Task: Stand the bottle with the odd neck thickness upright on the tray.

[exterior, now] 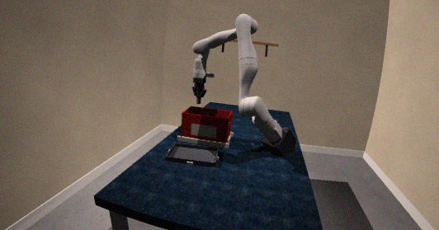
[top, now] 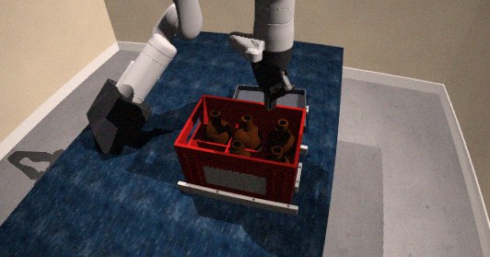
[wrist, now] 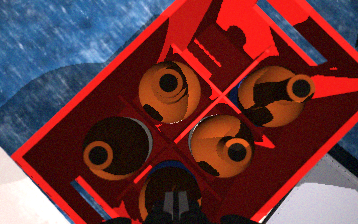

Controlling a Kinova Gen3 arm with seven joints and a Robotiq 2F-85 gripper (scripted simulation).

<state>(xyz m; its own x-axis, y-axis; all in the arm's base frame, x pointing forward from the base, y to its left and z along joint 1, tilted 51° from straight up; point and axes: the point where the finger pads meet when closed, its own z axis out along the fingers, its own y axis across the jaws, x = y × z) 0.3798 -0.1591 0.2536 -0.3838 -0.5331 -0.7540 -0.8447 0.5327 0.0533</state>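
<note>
The crate is 50 mm behind my hand, 40 mm to the right of it and 160 mm below it. Round my hand: grey tray 130 mm behind, 220 mm to the left, 230 mm below.
</note>
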